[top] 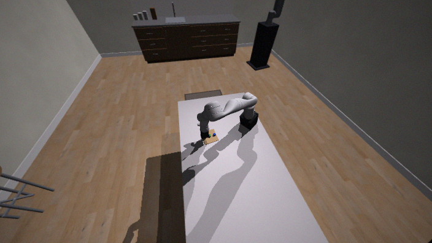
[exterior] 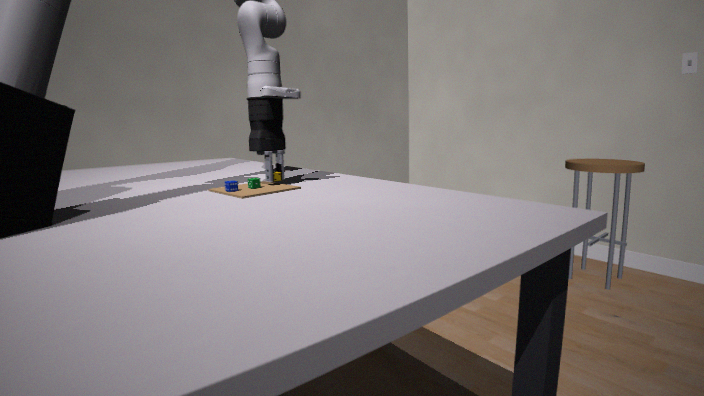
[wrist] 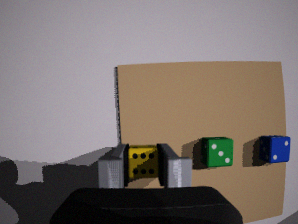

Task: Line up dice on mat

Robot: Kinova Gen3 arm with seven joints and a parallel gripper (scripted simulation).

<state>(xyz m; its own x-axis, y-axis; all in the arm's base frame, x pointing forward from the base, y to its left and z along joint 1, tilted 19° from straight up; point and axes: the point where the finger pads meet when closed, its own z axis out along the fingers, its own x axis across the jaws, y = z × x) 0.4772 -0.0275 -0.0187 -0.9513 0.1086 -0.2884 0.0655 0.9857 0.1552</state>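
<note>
Right now the green die is 50 mm behind my hand and 20 mm below it. From my hand the other things lie so: tan mat 50 mm behind, 30 mm below; yellow die 10 mm below; blue die 110 mm behind, 20 mm below.
</note>
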